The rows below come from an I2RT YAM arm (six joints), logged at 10 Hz.
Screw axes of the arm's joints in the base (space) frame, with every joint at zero. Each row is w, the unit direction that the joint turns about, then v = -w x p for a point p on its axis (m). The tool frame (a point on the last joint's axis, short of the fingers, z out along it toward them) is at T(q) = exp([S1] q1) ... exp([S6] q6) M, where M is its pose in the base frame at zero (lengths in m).
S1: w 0 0 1 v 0 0 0
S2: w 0 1 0 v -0.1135 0 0.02
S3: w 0 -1 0 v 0.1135 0 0.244
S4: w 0 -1 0 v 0.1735 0 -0.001
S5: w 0 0 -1 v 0 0.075 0
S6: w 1 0 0 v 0 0.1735 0
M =
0 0 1 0.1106
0 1 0 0
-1 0 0 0.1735
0 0 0 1
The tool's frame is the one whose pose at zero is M.
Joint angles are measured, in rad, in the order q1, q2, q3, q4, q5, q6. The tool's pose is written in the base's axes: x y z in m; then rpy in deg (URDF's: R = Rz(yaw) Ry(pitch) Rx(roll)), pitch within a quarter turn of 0, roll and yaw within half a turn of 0. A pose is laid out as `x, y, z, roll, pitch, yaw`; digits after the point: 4 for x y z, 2 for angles.
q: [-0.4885 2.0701 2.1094 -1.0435 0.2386 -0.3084]
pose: 0.3909, -0.2173, 0.3232, -156.71, 26.80, 171.31
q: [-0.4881 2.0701 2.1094 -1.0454 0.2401 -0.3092]
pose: 0.3908, -0.2171, 0.3231, -156.65, 26.66, 171.35
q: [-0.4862 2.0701 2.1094 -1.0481 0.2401 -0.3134]
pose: 0.3910, -0.2162, 0.3230, -156.60, 26.42, 171.68
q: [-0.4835 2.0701 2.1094 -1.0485 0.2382 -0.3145]
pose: 0.3916, -0.2151, 0.3229, -156.68, 26.40, 171.91
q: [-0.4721 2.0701 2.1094 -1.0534 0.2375 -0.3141]
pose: 0.3936, -0.2104, 0.3226, -156.83, 26.16, 172.50
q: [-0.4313 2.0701 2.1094 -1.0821 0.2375 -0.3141]
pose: 0.3995, -0.1930, 0.3210, -157.43, 24.61, 174.57
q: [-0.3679 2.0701 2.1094 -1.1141 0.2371 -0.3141]
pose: 0.4081, -0.1662, 0.3193, -158.11, 22.88, 177.94
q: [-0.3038 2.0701 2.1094 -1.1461 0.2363 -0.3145]
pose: 0.4149, -0.1388, 0.3177, -158.78, 21.15, -178.59
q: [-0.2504 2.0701 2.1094 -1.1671 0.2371 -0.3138]
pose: 0.4198, -0.1160, 0.3167, -159.17, 20.01, -175.73
